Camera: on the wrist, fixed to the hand. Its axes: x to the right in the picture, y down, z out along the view.
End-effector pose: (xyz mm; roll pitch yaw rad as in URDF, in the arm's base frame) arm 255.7 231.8 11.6 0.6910 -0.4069 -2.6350
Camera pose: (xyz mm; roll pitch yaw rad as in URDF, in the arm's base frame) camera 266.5 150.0 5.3 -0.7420 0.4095 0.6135
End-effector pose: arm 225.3 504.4 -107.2 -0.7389 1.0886 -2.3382
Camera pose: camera 260.5 550.7 -166.0 0.6011 -1.1846 0.8521
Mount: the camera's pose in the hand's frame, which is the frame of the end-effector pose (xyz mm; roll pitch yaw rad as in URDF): 25.3 47.8 -62.6 -0.0958 -0.0588 -3.0630
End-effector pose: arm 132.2 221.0 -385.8 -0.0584 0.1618 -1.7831
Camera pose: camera 172.2 197.6 -454.3 -0.0499 -0.2246 1.4353
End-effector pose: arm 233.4 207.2 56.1 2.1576 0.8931 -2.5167
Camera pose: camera 188.5 143.2 83.1 -2.2570 -0.7951 0.6328
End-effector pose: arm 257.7 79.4 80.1 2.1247 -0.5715 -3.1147
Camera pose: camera 277.0 51.8 155.7 -2.2117 0.6692 0.0381
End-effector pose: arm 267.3 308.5 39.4 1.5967 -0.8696 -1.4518
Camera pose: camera 325.7 337.1 90.6 -1.6134 0.9474 1.7871
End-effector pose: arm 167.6 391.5 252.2 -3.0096 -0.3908 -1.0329
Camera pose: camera 120.9 361.2 313.4 2.8781 0.4372 2.0143
